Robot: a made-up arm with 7 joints. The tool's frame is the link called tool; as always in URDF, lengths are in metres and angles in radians.
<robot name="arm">
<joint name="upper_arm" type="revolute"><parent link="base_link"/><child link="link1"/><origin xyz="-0.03 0.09 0.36"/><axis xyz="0 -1 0"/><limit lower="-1.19" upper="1.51" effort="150" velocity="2.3"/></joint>
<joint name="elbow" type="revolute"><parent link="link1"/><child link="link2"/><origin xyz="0.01 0.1 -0.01"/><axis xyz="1 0 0"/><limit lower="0.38" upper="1.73" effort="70" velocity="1.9"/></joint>
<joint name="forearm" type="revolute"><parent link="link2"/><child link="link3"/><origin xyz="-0.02 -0.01 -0.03"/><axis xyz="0 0 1"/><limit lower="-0.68" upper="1.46" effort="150" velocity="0.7"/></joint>
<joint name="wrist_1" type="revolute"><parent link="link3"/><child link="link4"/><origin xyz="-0.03 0.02 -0.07"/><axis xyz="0 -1 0"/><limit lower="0.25" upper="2.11" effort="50" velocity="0.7"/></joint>
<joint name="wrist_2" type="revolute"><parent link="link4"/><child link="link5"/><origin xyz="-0.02 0.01 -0.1"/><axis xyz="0 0 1"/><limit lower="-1.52" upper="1.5" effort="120" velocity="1.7"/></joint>
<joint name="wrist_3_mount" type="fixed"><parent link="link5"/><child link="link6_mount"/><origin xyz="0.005 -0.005 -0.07"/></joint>
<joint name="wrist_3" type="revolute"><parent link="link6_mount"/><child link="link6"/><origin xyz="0.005 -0.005 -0.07"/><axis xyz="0 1 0"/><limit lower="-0.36" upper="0.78" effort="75" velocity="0.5"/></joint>
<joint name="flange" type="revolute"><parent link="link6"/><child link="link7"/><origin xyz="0.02 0 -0.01"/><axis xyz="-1 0 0"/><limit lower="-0.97" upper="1.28" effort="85" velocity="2.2"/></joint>
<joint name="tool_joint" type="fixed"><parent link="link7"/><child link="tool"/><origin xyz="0.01 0.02 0" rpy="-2.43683 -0.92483 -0.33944"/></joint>
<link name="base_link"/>
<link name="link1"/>
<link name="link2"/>
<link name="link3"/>
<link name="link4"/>
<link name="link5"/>
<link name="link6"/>
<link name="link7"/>
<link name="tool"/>
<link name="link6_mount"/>
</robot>
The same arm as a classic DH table. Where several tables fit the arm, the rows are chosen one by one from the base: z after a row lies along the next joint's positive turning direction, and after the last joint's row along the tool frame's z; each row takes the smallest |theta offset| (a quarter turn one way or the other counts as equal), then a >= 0, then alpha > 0; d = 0 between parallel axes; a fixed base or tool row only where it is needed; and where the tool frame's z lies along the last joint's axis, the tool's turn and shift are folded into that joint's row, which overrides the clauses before.
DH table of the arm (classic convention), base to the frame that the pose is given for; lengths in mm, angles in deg. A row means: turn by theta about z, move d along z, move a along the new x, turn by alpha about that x. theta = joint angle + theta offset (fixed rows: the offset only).
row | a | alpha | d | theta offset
base (fixed) | -30.0 | 90.00 | 360.0 | 0.00
upper_arm | 10.0 | -90.00 | -190.0 | -90.00
elbow | 10.0 | 90.00 | -10.0 | -90.00
forearm | 30.0 | -90.00 | -100.0 | -90.00
wrist_1 | 20.0 | 90.00 | -30.0 | 0.00
wrist_2 | -10.0 | 90.00 | -240.0 | 0.00
wrist_3 | 10.0 | -90.00 | -10.0 | -90.00
flange | -14.9 | 142.12 | -12.9 | 48.31
tool (fixed) | 0.0 | 0.00 | 21.7 | -112.42
Joint limits (deg, base to tool): -68.18..86.52 21.77..99.12 -38.96..83.65 14.32..120.89 -87.09..85.94 -20.63..44.69 -55.58..73.34

